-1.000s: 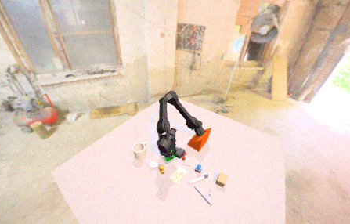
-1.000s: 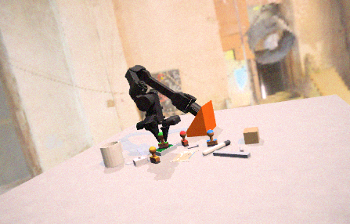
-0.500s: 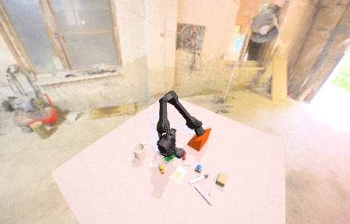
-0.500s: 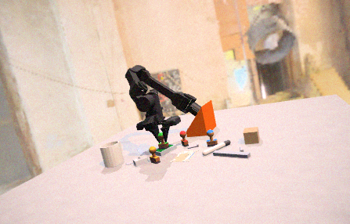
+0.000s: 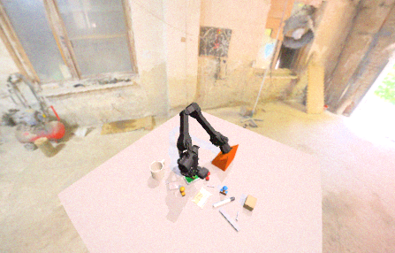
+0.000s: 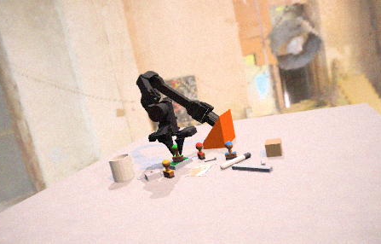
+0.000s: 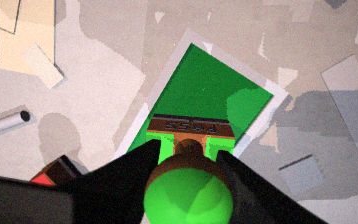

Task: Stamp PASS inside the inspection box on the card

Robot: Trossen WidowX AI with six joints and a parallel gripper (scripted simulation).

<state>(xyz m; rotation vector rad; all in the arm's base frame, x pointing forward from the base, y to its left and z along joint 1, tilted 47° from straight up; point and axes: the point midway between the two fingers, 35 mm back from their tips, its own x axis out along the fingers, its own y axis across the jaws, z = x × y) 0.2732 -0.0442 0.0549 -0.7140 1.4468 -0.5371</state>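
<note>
My gripper tip is now 30 mm above the green ink pad. The rest, counted from my gripper tip: yellow-knobbed stamp: 110 mm ahead, 20 mm to the left, 20 mm below; then green stamp: right at my gripper tip; then red-knobbed stamp: 60 mm behind, 70 mm to the left, 20 mm below.
</note>
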